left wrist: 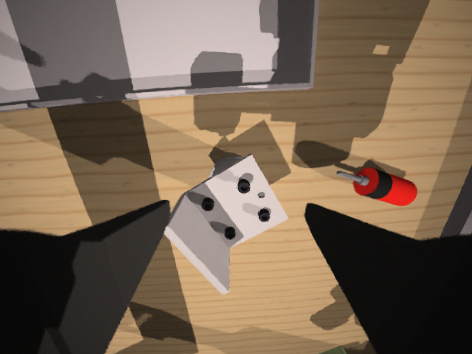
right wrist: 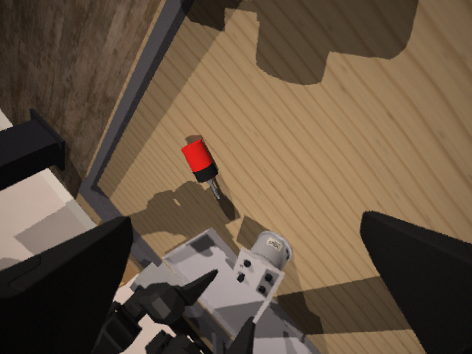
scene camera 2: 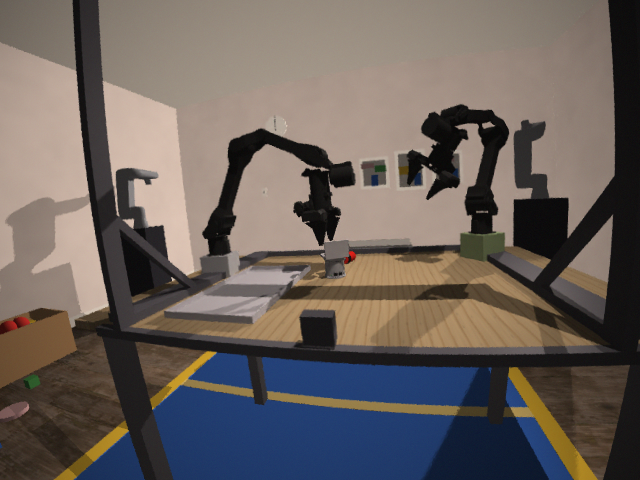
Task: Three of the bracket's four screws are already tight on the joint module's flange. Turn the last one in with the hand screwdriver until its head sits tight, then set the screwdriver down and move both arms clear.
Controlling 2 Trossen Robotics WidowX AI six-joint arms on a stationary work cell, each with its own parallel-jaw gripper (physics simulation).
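Pixels of known places: left gripper, fingertip midpoint: (left wrist: 239, 208) (right wrist: 235, 294) (scene camera 2: 326, 243); right gripper, fingertip midpoint: (right wrist: 248, 225) (scene camera 2: 417, 191); left arm's base, origin of the base link: (scene camera 2: 219, 254); right arm's base, origin of the base link: (scene camera 2: 482, 232).
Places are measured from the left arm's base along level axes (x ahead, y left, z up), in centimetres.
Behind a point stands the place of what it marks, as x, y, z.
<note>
The red and black screwdriver (scene camera 2: 352, 255) {46.0, 7.8, -4.9} (left wrist: 382, 185) {43.0, 6.3, -3.9} (right wrist: 199, 157) {46.0, 8.1, -4.6} lies on the table beside the joint module (scene camera 2: 334, 268) {40.0, -12.6, -4.3} (right wrist: 271, 247) {42.7, -8.7, -4.4}, which stands upright under the pale bracket (scene camera 2: 336, 249) {41.0, -13.1, 1.3} (left wrist: 245, 201) {39.5, -8.8, -0.7} (right wrist: 255, 275) {40.0, -9.7, -0.7}. Four dark screw heads show on the bracket. One screw (left wrist: 243, 186) {37.7, -8.7, 0.1} (right wrist: 241, 277) {38.2, -8.6, 0.1}, on the side away from the bracket's wall, seems to stand higher than the others. My left gripper (scene camera 2: 325, 241) {38.0, -9.2, 2.7} (left wrist: 239, 208) {38.0, -9.2, 2.7} (right wrist: 235, 294) {38.0, -9.2, 2.7} is open and empty, pointing down above the bracket. My right gripper (scene camera 2: 418, 190) {67.5, -1.4, 16.0} (right wrist: 248, 225) {67.5, -1.4, 16.0} is open and empty, high above the table at the right.
A shallow grey tray (scene camera 2: 209, 314) {15.0, -39.7, -5.8} (left wrist: 314, 50) {28.5, 0.4, -5.7} lies on the table (scene camera 2: 413, 320) {54.7, -43.0, -7.3}, close to the module. A dark block (scene camera 2: 318, 328) {38.5, -51.6, -3.6} stands at the table's near edge. Dark frame posts (scene camera 2: 93, 129) {-2.8, -43.4, 32.8} rise at the near corners.
</note>
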